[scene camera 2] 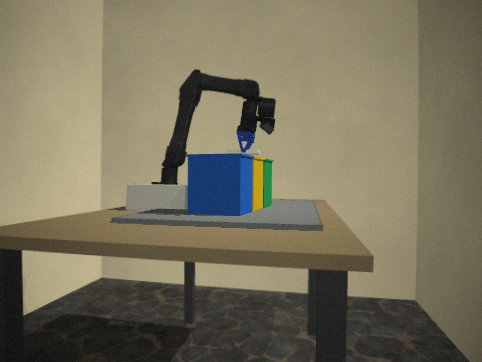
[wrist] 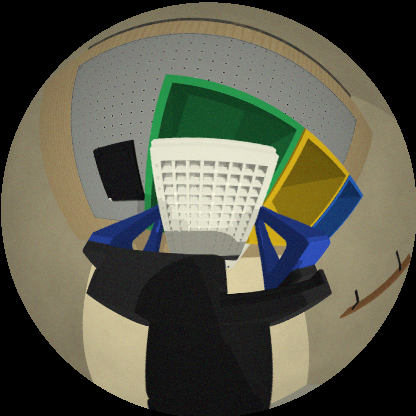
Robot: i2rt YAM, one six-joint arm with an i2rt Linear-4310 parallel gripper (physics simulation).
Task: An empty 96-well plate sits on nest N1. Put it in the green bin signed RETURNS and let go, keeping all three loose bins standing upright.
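Pixels of known places: gripper, fingertip midpoint: [scene camera 2: 243, 153] [wrist: 208, 209]; arm's base at its link origin: [scene camera 2: 168, 187].
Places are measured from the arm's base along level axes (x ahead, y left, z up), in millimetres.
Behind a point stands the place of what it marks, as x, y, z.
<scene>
My gripper [scene camera 2: 244, 150] {292, 29, 133} [wrist: 208, 209] {292, 29, 133} points down, its blue fingers shut on the sides of the white 96-well plate [scene camera 2: 255, 152] {342, -13, 136} [wrist: 215, 150] {351, 31, 146}. The plate is about level, just above bin-rim height in the scene view. In the wrist view it covers the near part of the open green bin [scene camera 2: 268, 184] {391, 15, 15} [wrist: 159, 110] {374, 74, 110}. The yellow bin [scene camera 2: 258, 185] {362, -123, 14} [wrist: 327, 152] {366, -106, 110} and blue bin [scene camera 2: 220, 185] {262, -297, 17} [wrist: 340, 210] {254, -293, 85} stand beside it in a row. All three bins are upright. The RETURNS sign and a label for nest N1 do not show legibly.
A black block [wrist: 120, 172] {230, 227, -58} lies on the grey perforated board [scene camera 2: 295, 215] {481, -284, -68} [wrist: 115, 85] {452, 227, -69}, left of the green bin in the wrist view. A white box [scene camera 2: 152, 197] {-20, -118, -33} stands by the arm's base. The board lies on the wooden table [scene camera 2: 200, 245] {293, -666, -82} [wrist: 55, 145] {361, 524, -82}.
</scene>
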